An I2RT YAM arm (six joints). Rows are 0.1 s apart.
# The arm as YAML. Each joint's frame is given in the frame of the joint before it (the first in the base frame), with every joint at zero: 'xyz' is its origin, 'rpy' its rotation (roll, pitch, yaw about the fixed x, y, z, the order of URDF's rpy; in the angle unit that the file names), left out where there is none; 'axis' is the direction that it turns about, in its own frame. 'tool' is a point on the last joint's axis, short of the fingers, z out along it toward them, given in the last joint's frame.
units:
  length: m
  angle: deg
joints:
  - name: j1
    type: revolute
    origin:
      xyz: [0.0, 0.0, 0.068]
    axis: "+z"
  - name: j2
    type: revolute
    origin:
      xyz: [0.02, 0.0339, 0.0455]
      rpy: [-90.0, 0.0, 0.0]
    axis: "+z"
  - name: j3
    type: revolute
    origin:
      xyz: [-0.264, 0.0, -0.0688]
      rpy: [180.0, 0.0, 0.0]
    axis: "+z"
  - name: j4
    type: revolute
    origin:
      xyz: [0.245, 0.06, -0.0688]
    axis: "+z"
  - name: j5
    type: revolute
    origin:
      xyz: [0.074, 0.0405, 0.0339]
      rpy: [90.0, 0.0, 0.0]
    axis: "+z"
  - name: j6
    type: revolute
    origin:
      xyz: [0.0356, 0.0, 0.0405]
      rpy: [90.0, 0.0, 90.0]
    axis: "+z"
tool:
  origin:
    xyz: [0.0, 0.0, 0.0]
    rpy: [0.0, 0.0, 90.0]
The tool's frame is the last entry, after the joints.
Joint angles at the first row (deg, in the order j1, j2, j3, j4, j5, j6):
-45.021 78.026 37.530 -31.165 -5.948 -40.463
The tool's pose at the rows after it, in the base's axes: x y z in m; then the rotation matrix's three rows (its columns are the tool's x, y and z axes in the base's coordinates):
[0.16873 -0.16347 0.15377], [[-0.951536 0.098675 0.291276], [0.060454 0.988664 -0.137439], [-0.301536 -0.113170 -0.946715]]
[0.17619 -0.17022 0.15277], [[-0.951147 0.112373 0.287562], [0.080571 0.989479 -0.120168], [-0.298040 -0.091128 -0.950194]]
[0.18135 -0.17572 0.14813], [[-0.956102 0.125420 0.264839], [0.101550 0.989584 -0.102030], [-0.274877 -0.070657 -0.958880]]
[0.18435 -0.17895 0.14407], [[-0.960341 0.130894 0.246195], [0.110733 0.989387 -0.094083], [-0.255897 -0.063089 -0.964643]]
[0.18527 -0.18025 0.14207], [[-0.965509 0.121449 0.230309], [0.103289 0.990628 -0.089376], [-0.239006 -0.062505 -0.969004]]
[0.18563 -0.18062 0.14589], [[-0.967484 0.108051 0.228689], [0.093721 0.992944 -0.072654], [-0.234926 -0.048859 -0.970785]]
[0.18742 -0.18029 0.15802], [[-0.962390 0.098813 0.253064], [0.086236 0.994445 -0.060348], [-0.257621 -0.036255 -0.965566]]
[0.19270 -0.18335 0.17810], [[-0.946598 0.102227 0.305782], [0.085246 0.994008 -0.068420], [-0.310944 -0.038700 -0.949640]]
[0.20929 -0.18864 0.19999], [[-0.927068 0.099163 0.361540], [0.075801 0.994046 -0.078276], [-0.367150 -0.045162 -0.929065]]
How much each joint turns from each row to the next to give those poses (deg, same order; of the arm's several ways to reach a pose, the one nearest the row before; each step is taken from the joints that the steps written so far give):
-0.018 2.738 2.061 0.089 -0.309 1.091
0.041 2.819 2.227 -0.280 -0.540 1.061
-0.030 2.917 1.656 -0.483 0.179 0.817
0.026 1.891 0.877 -0.115 0.443 0.315
0.002 0.905 0.466 -0.436 0.456 -0.608
-0.088 -0.098 0.981 -1.840 -0.634 -0.735
0.131 -1.381 1.696 -2.515 -1.469 -0.145
0.099 -1.635 3.113 -2.088 -1.802 0.648
1.441 0.649 5.408 -1.543 -1.424 1.641

